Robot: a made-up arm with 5 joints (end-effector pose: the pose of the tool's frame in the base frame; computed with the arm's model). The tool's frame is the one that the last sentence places.
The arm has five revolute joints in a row. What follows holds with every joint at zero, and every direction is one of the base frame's.
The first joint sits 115 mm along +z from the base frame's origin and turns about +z.
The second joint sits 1 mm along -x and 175 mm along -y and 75 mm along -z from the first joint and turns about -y.
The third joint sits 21 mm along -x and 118 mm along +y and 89 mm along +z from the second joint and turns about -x.
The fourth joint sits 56 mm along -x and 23 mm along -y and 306 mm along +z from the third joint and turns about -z.
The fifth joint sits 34 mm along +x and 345 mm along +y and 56 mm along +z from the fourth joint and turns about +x.
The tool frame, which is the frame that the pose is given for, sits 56 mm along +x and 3 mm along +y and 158 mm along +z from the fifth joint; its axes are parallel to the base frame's.
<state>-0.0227 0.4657 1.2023 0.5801 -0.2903</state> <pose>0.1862 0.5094 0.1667 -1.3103 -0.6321 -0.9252</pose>
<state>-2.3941 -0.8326 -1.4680 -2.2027 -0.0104</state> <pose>-0.1896 0.6291 0.3357 -0.4241 -1.4896 -0.7680</pose>
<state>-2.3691 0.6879 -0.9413 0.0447 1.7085</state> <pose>0.0131 0.3475 0.3789 0.6753 -2.2731 -0.2406</pose>
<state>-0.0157 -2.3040 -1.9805 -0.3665 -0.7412</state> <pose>0.3128 -0.6716 -0.0427 0.6625 1.5991 -1.2420</pose>
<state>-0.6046 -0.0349 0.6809 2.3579 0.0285</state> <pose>0.1109 -0.0595 0.7367 -0.6675 -0.7699 -2.7735</pose>
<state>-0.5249 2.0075 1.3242 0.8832 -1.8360</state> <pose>0.0577 0.3195 0.3907 0.3271 -0.2795 2.7632</pose>
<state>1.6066 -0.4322 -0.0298 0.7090 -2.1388</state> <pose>-0.2300 0.4206 0.2512 -2.3456 -0.8719 0.7854</pose>
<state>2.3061 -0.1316 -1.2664 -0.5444 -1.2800</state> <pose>0.3443 0.0789 0.7068 0.4615 -0.2087 2.4284</pose>
